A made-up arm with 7 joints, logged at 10 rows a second.
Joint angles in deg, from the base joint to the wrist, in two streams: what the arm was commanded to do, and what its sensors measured. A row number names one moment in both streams.
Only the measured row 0 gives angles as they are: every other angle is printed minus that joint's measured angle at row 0.
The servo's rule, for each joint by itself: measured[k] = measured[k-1] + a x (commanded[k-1-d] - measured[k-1]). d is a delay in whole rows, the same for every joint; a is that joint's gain. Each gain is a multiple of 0.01, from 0.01 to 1. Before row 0 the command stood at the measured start. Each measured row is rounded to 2 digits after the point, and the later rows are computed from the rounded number. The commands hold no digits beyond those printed.
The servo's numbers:
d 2
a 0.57 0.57 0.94 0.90 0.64 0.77 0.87
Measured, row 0:
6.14 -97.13 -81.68 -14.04 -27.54 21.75 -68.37
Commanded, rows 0 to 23:
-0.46 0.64 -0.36 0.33 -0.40 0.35 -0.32
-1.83 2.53 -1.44 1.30 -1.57 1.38 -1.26
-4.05 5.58 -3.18 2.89 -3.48 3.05 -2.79
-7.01 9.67 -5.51 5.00 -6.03 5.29 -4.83
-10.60 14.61 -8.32 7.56 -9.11 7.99 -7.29
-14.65 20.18 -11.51 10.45 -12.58 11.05 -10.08
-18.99 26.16 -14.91 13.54 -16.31 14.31 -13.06
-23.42 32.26 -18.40 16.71 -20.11 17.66 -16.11
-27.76 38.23 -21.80 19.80 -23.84 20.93 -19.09
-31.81 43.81 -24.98 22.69 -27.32 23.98 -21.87
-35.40 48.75 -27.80 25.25 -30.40 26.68 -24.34
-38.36 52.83 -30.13 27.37 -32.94 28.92 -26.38
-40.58 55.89 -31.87 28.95 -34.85 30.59 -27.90
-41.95 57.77 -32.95 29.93 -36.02 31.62 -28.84
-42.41 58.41 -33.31 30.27 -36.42 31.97 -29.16
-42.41 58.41 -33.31 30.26 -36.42 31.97 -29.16
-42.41 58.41 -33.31 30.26 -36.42 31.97 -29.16
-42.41 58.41 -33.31 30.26 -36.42 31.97 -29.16
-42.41 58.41 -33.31 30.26 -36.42 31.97 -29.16
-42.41 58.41 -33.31 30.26 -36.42 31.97 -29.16
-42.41 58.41 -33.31 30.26 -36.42 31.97 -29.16
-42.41 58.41 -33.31 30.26 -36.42 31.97 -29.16
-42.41 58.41 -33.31 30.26 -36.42 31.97 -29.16
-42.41 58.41 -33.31 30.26 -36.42 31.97 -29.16
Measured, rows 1 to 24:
0.00 0.00 0.00 0.00 0.00 0.00 0.00
0.00 0.00 0.00 0.00 0.00 0.00 0.00
-0.26 0.36 -0.34 0.30 -0.26 0.27 -0.28
-1.15 1.60 -1.37 1.20 -1.10 1.12 -1.13
-2.80 3.87 -3.07 2.72 -2.62 2.61 -2.57
-5.20 7.18 -5.36 4.77 -4.80 4.67 -4.54
-8.28 11.42 -8.14 7.28 -7.56 7.23 -6.93
-11.91 16.41 -11.31 10.13 -10.77 10.17 -9.67
-15.95 21.97 -14.69 13.20 -14.32 13.36 -12.62
-20.21 27.84 -18.18 16.36 -18.03 16.67 -15.66
-24.51 33.76 -21.58 19.46 -21.75 19.95 -18.64
-28.67 39.49 -24.78 22.37 -25.31 23.05 -21.45
-32.51 44.77 -27.62 24.96 -28.57 25.85 -23.96
-35.84 49.36 -29.98 27.13 -31.37 28.21 -26.07
-38.54 53.08 -31.76 28.77 -33.60 30.04 -27.66
-40.48 55.75 -32.88 29.81 -35.15 31.26 -28.69
-41.58 57.27 -33.28 30.22 -35.96 31.81 -29.10
-42.05 57.92 -33.31 30.26 -36.25 31.93 -29.15
-42.26 58.20 -33.31 30.26 -36.36 31.96 -29.16
-42.35 58.32 -33.31 30.26 -36.40 31.97 -29.16
-42.38 58.37 -33.31 30.26 -36.41 31.97 -29.16
-42.40 58.39 -33.31 30.26 -36.42 31.97 -29.16
-42.41 58.40 -33.31 30.26 -36.42 31.97 -29.16
-42.41 58.41 -33.31 30.26 -36.42 31.97 -29.16

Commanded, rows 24 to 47:
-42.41 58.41 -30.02 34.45 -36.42 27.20 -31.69
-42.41 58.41 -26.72 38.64 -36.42 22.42 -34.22
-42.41 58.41 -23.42 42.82 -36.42 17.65 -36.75
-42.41 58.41 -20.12 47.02 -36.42 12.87 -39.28
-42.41 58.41 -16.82 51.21 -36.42 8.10 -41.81
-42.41 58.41 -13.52 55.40 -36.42 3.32 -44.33
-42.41 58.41 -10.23 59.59 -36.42 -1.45 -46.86
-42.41 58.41 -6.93 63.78 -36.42 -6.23 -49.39
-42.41 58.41 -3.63 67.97 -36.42 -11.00 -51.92
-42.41 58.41 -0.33 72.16 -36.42 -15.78 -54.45
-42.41 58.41 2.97 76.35 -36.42 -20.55 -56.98
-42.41 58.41 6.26 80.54 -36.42 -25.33 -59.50
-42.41 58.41 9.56 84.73 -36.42 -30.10 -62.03
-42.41 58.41 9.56 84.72 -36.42 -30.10 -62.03
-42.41 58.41 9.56 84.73 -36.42 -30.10 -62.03
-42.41 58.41 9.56 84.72 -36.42 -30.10 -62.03
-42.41 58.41 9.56 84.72 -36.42 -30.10 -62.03
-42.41 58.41 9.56 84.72 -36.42 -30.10 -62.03
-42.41 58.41 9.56 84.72 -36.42 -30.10 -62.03
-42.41 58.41 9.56 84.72 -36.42 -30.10 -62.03
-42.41 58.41 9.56 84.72 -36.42 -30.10 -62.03
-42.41 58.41 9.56 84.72 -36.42 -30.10 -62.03
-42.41 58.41 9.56 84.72 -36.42 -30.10 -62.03
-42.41 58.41 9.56 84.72 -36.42 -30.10 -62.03
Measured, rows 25 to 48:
-42.41 58.41 -33.31 30.26 -36.42 31.97 -29.16
-42.41 58.41 -33.31 30.26 -36.42 31.97 -29.16
-42.41 58.41 -30.22 34.03 -36.42 28.30 -31.36
-42.41 58.41 -26.93 38.18 -36.42 23.77 -33.85
-42.41 58.41 -23.63 42.36 -36.42 19.06 -36.37
-42.41 58.41 -20.33 46.55 -36.42 14.29 -38.90
-42.41 58.41 -17.03 50.74 -36.42 9.52 -41.43
-42.41 58.41 -13.73 54.93 -36.42 4.75 -43.95
-42.41 58.41 -10.44 59.12 -36.42 -0.02 -46.48
-42.41 58.41 -7.14 63.31 -36.42 -4.80 -49.01
-42.41 58.41 -3.84 67.50 -36.42 -9.57 -51.54
-42.41 58.41 -0.54 71.69 -36.42 -14.35 -54.07
-42.41 58.41 2.76 75.88 -36.42 -19.12 -56.60
-42.41 58.41 6.05 80.07 -36.42 -23.90 -59.12
-42.41 58.41 9.35 84.26 -36.42 -28.67 -61.65
-42.41 58.41 9.55 84.67 -36.42 -29.77 -61.98
-42.41 58.41 9.56 84.72 -36.42 -30.02 -62.02
-42.41 58.41 9.56 84.72 -36.42 -30.08 -62.03
-42.41 58.41 9.56 84.72 -36.42 -30.10 -62.03
-42.41 58.41 9.56 84.72 -36.42 -30.10 -62.03
-42.41 58.41 9.56 84.72 -36.42 -30.10 -62.03
-42.41 58.41 9.56 84.72 -36.42 -30.10 -62.03
-42.41 58.41 9.56 84.72 -36.42 -30.10 -62.03
-42.41 58.41 9.56 84.72 -36.42 -30.10 -62.03

